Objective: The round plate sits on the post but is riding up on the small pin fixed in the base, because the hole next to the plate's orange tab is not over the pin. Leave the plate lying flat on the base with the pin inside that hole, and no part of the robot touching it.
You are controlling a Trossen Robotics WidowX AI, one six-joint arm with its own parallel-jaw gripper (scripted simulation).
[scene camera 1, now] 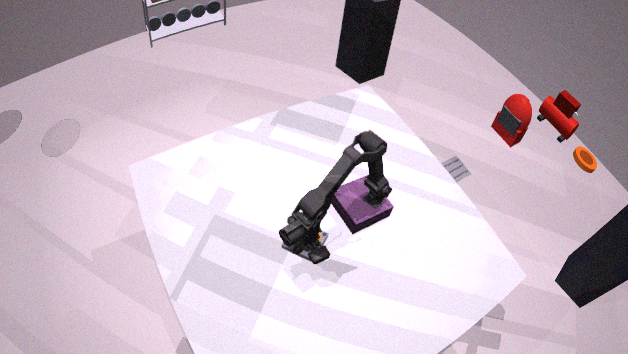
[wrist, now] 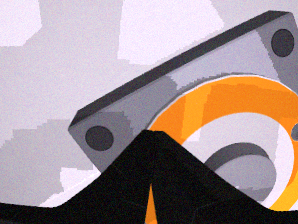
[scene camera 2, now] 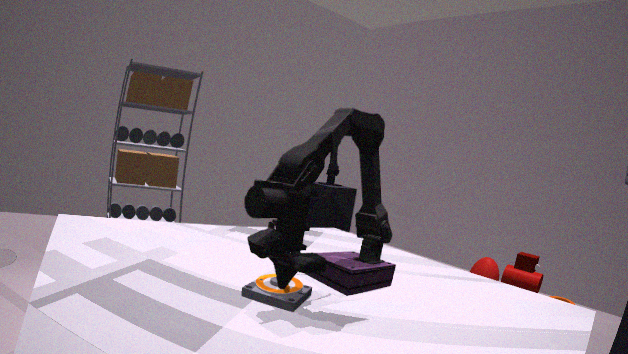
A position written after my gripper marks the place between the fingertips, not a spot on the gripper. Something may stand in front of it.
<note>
I see my gripper (scene camera 2: 281, 288), a round plate (wrist: 228, 109) and a grey square base (scene camera 2: 290, 303).
My gripper is seen too in scene camera 1 (scene camera 1: 306, 249) and in the wrist view (wrist: 151, 140). The grey square base shows as well in the wrist view (wrist: 103, 129).
</note>
